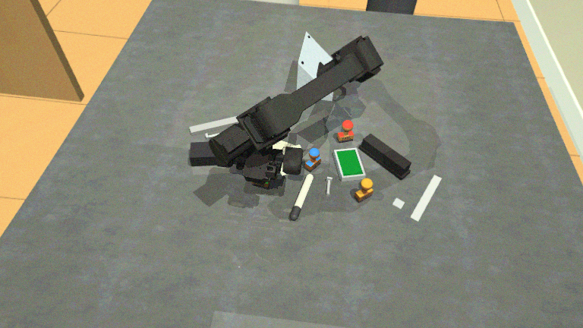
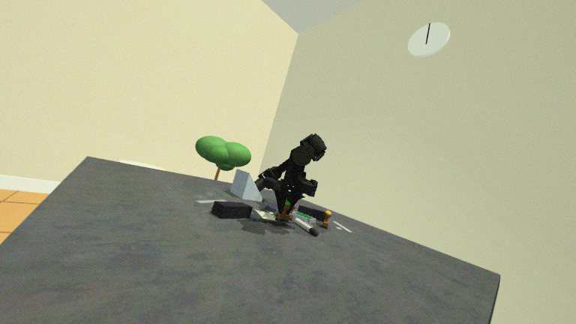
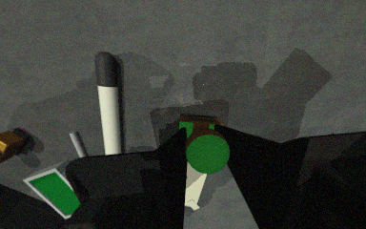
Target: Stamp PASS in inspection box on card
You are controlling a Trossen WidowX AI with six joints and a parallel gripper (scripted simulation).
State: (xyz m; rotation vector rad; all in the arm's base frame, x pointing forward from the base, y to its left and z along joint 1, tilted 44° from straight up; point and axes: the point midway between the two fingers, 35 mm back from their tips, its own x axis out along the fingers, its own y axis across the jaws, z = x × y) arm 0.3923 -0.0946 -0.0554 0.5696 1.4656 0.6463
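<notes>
The green ink pad lies 200 mm to the left of my gripper tip, 110 mm behind it and 30 mm below it. From my gripper tip the other things lie so: cream card (110 mm behind, 40 mm below, 20 mm to the left); white marker (100 mm to the left, 30 mm below, 30 mm ahead); green-knobbed stamp (right at my gripper tip).
</notes>
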